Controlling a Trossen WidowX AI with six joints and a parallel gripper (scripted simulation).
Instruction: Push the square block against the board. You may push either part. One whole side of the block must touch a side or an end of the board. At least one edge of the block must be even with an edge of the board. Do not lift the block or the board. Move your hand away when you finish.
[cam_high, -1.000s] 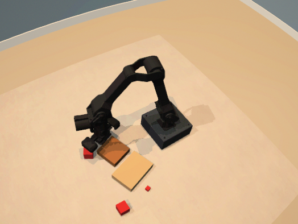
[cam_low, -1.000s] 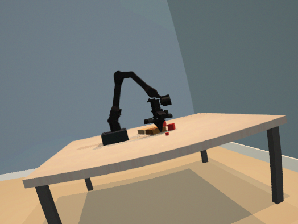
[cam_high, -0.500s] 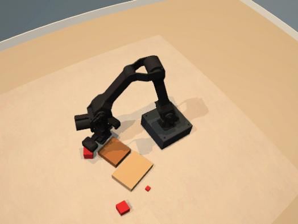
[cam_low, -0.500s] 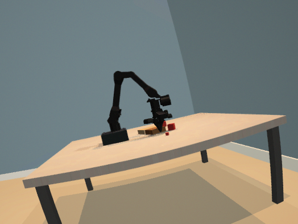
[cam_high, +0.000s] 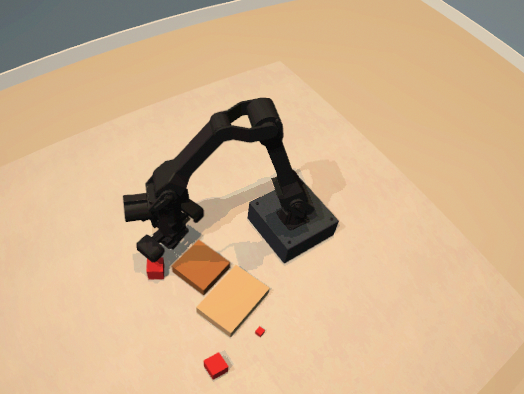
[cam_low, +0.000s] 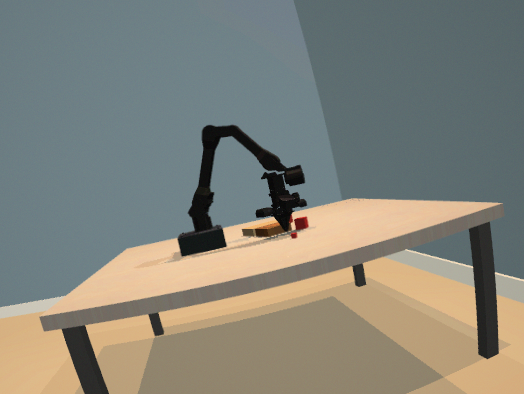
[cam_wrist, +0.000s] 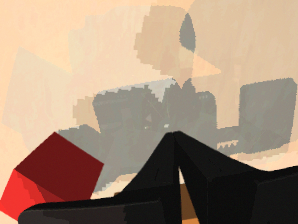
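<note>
The square block is 90 mm to the left of my gripper tip, 40 mm behind it and 10 mm above it. Round my gripper tip: board (200 mm to the left, 60 mm behind, 10 mm above).
</note>
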